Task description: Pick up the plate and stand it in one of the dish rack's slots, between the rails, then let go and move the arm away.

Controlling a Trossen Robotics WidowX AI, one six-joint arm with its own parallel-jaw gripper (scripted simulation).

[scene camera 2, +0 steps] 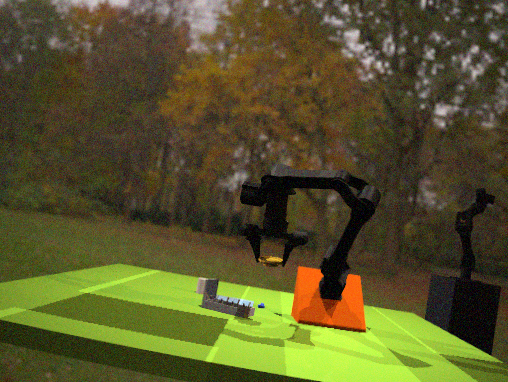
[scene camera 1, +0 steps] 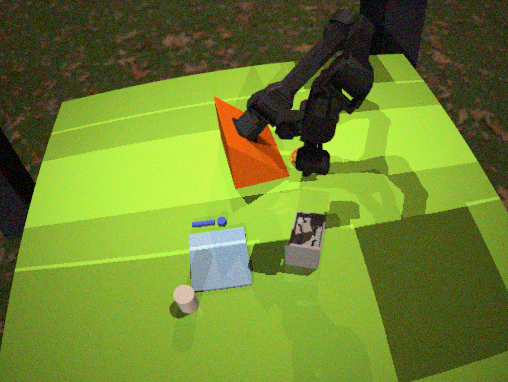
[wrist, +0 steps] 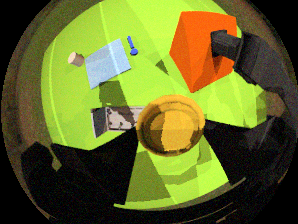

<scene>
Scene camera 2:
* gripper
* grey dish rack
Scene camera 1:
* gripper
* grey dish rack
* pale blue square slab
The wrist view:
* gripper
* yellow-orange plate: held by the gripper
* grey dish rack
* pale blue square slab
</scene>
